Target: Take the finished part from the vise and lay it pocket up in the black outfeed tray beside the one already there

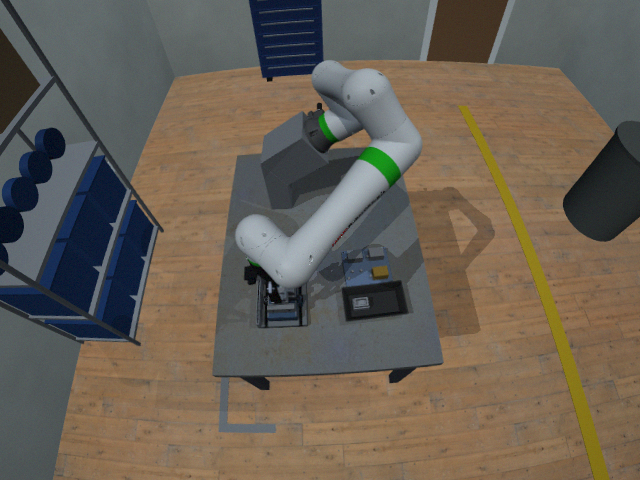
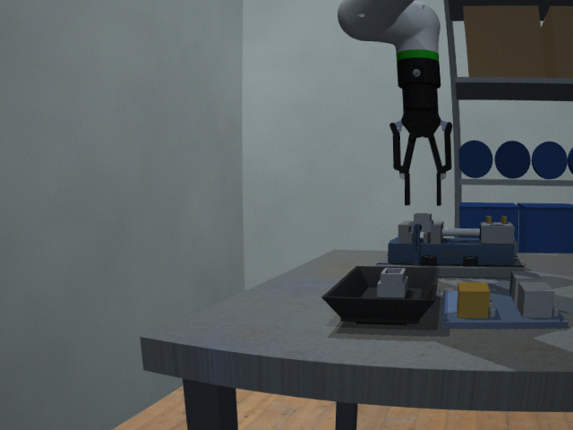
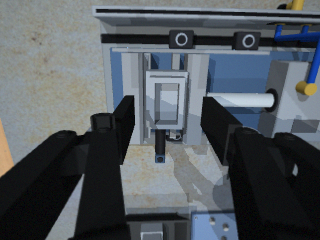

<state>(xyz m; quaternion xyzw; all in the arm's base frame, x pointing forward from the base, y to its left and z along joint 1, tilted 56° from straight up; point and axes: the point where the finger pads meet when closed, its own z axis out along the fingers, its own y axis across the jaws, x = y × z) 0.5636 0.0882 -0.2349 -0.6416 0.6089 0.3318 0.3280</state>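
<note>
The pocketed block is 6 cm below my hand. From my hand the other things lie so: yellow block 12 cm behind, 39 cm to the left, 14 cm below; blue fixture plate 16 cm behind, 34 cm to the left, 16 cm below.
</note>
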